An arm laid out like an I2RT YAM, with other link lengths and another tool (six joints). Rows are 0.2 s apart.
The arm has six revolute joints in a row. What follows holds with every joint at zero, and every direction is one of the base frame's. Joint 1 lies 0.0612 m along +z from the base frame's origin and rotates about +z. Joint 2 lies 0.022 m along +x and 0.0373 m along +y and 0.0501 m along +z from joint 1 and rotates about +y. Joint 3 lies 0.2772 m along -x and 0.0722 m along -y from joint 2 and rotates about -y. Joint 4 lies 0.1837 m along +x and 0.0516 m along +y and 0.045 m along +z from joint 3 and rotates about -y. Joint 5 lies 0.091 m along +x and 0.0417 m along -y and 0.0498 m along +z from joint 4 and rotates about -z. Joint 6 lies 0.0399 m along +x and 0.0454 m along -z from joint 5 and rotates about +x. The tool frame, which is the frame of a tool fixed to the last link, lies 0.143 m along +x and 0.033 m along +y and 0.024 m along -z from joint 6; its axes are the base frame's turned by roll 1.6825, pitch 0.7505 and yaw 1.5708 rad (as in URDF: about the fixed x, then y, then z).
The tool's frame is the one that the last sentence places.
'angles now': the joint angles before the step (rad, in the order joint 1, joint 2, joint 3, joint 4, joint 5, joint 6). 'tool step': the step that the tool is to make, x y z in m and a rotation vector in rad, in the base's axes. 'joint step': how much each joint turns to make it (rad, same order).
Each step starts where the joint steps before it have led.
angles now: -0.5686 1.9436 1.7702 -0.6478 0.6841 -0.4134
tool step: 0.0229 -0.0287 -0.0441 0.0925 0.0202 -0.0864
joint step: -0.0357 0.2644 0.3209 -0.1893 -0.0190 0.1036
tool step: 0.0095 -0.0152 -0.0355 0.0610 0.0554 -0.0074
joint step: -0.0207 0.1787 0.2217 -0.1224 -0.0222 -0.0017
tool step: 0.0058 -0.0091 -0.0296 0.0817 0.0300 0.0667
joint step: -0.0317 0.1113 0.1292 -0.0490 -0.0903 -0.0745
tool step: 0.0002 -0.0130 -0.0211 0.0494 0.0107 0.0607
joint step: -0.0380 0.0699 0.0650 0.0058 -0.0758 -0.0814
